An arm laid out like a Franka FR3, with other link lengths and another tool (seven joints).
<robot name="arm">
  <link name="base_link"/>
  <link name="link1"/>
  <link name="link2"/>
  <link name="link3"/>
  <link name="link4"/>
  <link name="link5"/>
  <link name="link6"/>
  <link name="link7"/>
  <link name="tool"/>
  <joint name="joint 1" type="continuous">
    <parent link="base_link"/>
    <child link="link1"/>
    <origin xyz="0 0 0.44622"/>
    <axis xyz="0 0 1"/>
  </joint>
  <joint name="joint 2" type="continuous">
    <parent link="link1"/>
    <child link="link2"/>
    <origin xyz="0 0 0"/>
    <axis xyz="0 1 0"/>
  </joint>
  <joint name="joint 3" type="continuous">
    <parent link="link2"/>
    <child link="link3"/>
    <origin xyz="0 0 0.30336"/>
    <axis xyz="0 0 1"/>
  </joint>
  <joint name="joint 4" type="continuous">
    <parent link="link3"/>
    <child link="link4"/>
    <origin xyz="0.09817 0 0"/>
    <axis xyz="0 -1 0"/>
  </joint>
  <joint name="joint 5" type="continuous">
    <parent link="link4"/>
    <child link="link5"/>
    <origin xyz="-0.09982 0 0.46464"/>
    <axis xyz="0 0 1"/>
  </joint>
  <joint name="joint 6" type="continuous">
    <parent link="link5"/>
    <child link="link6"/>
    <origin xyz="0 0 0"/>
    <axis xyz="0 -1 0"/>
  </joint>
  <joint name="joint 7" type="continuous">
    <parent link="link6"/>
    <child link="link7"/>
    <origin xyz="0.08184 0 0"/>
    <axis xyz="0 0 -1"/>
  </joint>
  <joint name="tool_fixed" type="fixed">
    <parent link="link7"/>
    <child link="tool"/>
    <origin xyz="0.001 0.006 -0.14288" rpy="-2.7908 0 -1.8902"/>
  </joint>
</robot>
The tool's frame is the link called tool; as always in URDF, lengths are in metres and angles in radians. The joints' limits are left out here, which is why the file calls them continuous.
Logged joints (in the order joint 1, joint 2, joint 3, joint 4, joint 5, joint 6, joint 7), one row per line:
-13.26, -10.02, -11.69, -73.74, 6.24, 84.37, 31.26
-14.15, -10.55, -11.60, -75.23, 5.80, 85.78, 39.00
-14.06, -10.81, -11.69, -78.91, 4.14, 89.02, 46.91
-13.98, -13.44, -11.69, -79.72, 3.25, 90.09, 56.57
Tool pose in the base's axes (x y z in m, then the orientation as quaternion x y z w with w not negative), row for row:
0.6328, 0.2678, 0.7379, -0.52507, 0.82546, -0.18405, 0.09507
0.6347, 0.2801, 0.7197, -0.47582, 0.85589, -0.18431, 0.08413
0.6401, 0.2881, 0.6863, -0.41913, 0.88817, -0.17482, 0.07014
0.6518, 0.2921, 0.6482, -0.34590, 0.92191, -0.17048, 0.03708
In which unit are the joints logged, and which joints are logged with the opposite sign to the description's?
The joints are logged in degrees. Opposite sign: joint 1, joint 2, joint 3, joint 5.
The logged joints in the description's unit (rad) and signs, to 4 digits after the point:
0.2314, 0.1749, 0.2040, -1.2870, -0.1089, 1.4725, 0.5456
0.2470, 0.1841, 0.2025, -1.3130, -0.1012, 1.4971, 0.6807
0.2454, 0.1887, 0.2040, -1.3772, -0.0723, 1.5537, 0.8187
0.2440, 0.2346, 0.2040, -1.3914, -0.0567, 1.5724, 0.9873

